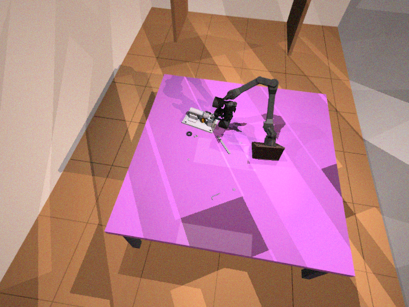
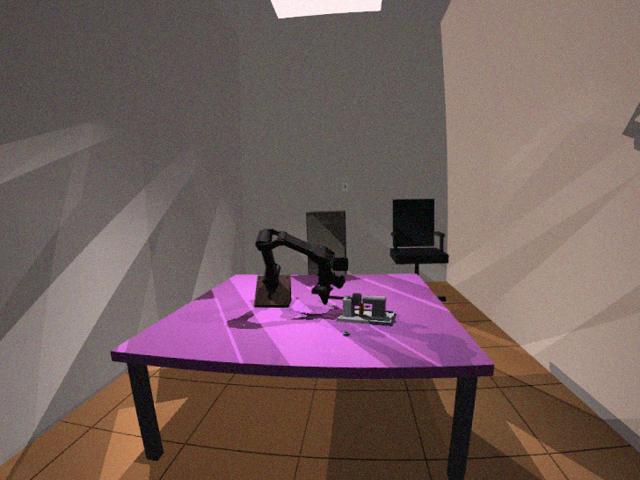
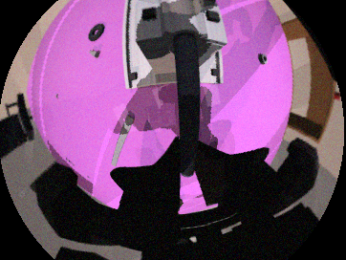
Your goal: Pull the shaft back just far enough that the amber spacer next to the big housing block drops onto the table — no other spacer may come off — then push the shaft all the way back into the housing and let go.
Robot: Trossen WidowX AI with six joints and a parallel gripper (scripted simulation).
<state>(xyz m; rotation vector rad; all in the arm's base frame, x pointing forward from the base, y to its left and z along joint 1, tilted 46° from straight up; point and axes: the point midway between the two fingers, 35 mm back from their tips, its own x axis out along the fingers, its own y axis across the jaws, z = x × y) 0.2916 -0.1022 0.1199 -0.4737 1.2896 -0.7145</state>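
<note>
My gripper tip is now 70 mm short of the thin dark shaft, 20 mm to the left of it and 30 mm below it. The rest, counted from my gripper tip: grey support block 190 mm ahead, 40 mm to the right; metal strip 10 mm behind, 140 mm to the left, 40 mm below; amber spacer 160 mm ahead, 40 mm to the right, 10 mm below.
</note>
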